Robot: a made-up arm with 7 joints. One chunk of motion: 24 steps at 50 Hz.
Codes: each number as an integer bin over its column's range. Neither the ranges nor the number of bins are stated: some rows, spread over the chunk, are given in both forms.
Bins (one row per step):
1: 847 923 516 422 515 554 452
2: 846 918 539 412 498 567 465
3: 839 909 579 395 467 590 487
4: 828 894 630 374 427 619 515
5: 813 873 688 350 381 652 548
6: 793 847 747 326 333 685 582
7: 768 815 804 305 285 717 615
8: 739 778 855 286 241 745 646
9: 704 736 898 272 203 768 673
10: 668 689 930 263 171 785 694
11: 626 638 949 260 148 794 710
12: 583 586 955 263 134 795 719
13: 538 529 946 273 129 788 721
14: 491 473 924 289 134 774 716
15: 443 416 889 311 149 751 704
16: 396 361 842 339 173 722 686
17: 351 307 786 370 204 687 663
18: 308 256 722 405 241 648 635
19: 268 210 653 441 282 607 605
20: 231 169 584 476 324 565 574
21: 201 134 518 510 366 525 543
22: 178 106 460 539 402 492 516
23: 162 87 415 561 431 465 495
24: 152 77 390 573 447 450 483
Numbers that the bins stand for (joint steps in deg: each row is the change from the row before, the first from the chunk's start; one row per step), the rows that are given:
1: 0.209 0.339 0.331 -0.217 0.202 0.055 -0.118
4: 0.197 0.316 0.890 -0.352 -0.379 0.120 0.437
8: 0.144 0.223 1.994 -0.598 -1.608 0.246 1.590
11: 0.076 0.111 2.455 -0.671 -2.222 0.295 2.154
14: -0.005 -0.021 2.332 -0.590 -2.315 0.275 2.207
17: -0.089 -0.154 1.655 -0.363 -1.852 0.188 1.740
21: -0.179 -0.293 0.341 0.029 -0.782 0.026 0.683
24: -0.209 -0.338 -0.287 0.206 -0.247 -0.050 0.155
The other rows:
2: 0.208 0.335 0.444 -0.245 0.090 0.068 -0.004
3: 0.204 0.328 0.640 -0.293 -0.115 0.091 0.190
5: 0.188 0.299 1.175 -0.419 -0.683 0.153 0.727
6: 0.176 0.278 1.464 -0.486 -1.000 0.186 1.027
7: 0.161 0.253 1.744 -0.545 -1.317 0.218 1.317
9: 0.123 0.189 2.205 -0.638 -1.859 0.269 1.828
10: 0.101 0.152 2.362 -0.663 -2.070 0.286 2.013
12: 0.050 0.069 2.484 -0.663 -2.315 0.296 2.234
13: 0.023 0.024 2.440 -0.635 -2.348 0.289 2.251
15: -0.034 -0.067 2.160 -0.528 -2.216 0.252 2.101
16: -0.062 -0.111 1.930 -0.450 -2.057 0.223 1.943
18: -0.115 -0.195 1.341 -0.265 -1.608 0.149 1.494
19: -0.139 -0.232 1.003 -0.164 -1.337 0.108 1.229
20: -0.161 -0.265 0.664 -0.066 -1.059 0.066 0.956
22: -0.193 -0.315 0.056 0.111 -0.544 -0.008 0.445
23: -0.203 -0.330 -0.164 0.172 -0.353 -0.035 0.260

